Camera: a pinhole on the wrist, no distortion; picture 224 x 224 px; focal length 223.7 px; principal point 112.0 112.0 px. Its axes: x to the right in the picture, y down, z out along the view. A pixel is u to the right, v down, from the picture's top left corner.
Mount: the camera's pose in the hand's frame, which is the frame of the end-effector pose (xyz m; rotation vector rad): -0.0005 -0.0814 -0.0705 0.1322 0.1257 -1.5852
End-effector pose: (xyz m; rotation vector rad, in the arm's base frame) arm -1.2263 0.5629 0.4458 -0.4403 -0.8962 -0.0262
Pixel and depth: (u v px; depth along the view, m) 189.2 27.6 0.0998
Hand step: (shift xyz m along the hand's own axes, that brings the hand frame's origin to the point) -0.0393 -0.1309 0.0222
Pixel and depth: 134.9 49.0 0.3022
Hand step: -0.0878 -0.1596 0.2224
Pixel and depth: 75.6 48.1 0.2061
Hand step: -0.0599 -0.0808 0.1382
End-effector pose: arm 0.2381 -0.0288 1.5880 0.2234 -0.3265 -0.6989
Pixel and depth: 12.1 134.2 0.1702
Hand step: 0.0168 -0.0345 0.1099
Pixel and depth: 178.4 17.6 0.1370
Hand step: -0.0598 -0.1428 0.0579
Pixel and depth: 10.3 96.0 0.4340
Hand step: -0.0304 0.0431 0.3898
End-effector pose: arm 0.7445 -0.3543 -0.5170 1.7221 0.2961 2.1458
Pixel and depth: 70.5 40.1 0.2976
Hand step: -0.0968 -0.0737 0.2319
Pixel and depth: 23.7 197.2 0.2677
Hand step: 0.1018 -0.0227 0.2111
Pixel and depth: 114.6 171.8 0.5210
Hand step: 0.1357 -0.1749 0.4429
